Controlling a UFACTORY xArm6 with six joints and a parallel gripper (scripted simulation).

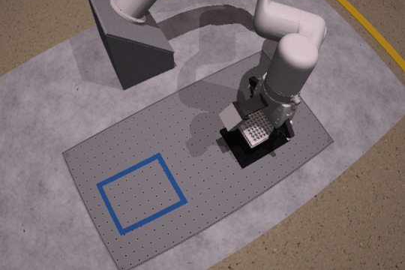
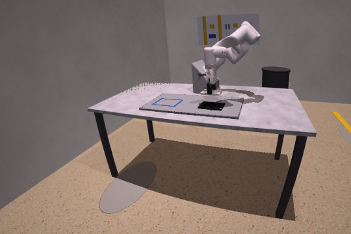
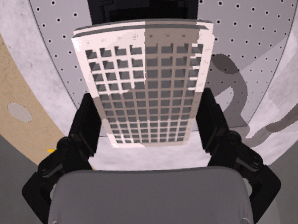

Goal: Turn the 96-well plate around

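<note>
Now: hand 100 mm above the black plate nest N1. The rest, counted from my hand: white A1 mark 60 mm ahead, 70 mm to the left, 100 mm below; white 96-well plate 10 mm below.
</note>
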